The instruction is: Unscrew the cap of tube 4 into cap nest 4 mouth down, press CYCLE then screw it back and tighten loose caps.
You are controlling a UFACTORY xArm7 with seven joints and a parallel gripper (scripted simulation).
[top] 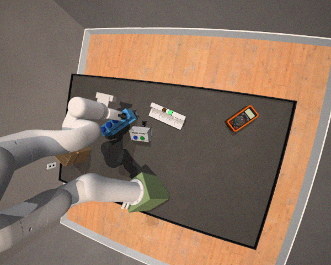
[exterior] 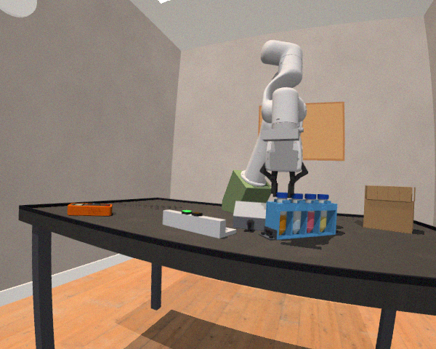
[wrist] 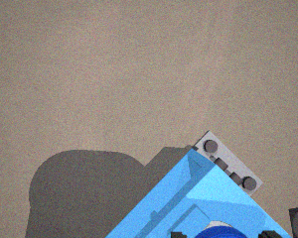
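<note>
My gripper is now 1 cm above the tube neck. The rest, counted from my hand: blue cycle key: 11 cm behind, 9 cm to the right, 6 cm below; blue cap: 1 cm below; key housing: 11 cm to the right, 8 cm below, 8 cm behind.
</note>
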